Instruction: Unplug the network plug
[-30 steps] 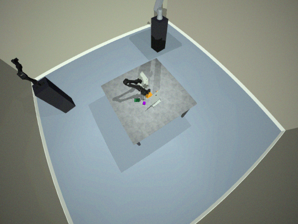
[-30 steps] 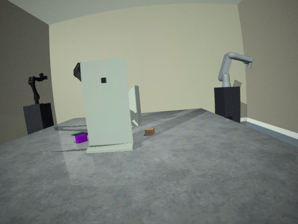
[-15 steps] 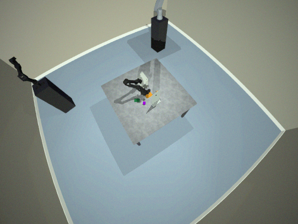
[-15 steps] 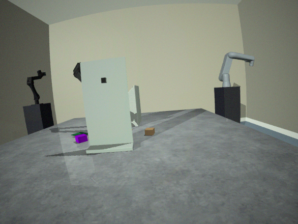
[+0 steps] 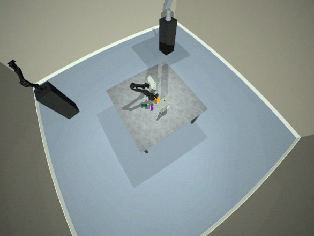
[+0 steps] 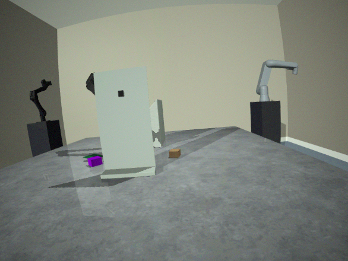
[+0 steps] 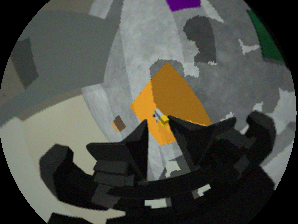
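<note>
Right now the orange marked square is 20 mm below my gripper tip. Round my gripper tip: pale upright panel: 210 mm ahead, 10 mm to the right, 130 mm above.
</note>
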